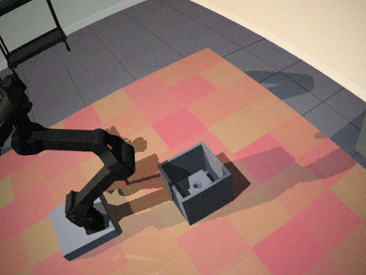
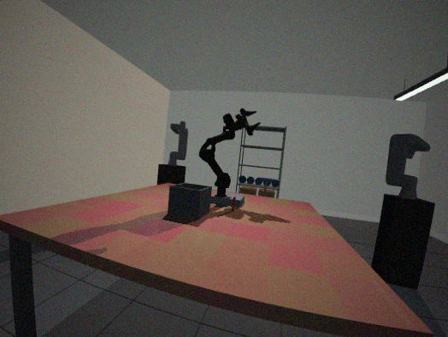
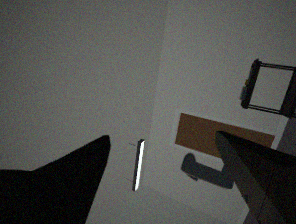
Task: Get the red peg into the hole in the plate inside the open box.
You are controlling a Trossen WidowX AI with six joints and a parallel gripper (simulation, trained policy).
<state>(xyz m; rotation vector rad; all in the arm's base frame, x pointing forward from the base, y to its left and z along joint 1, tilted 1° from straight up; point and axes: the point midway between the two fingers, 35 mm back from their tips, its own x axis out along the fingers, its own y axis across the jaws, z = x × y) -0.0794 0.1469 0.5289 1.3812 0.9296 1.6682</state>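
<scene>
Right now the red peg is 55 cm below my gripper tip, 22 cm ahead of it and 3 cm to the right of it. From my gripper tip the other things lie so: plate 54 cm below, 43 cm ahead, 18 cm to the right.
</scene>
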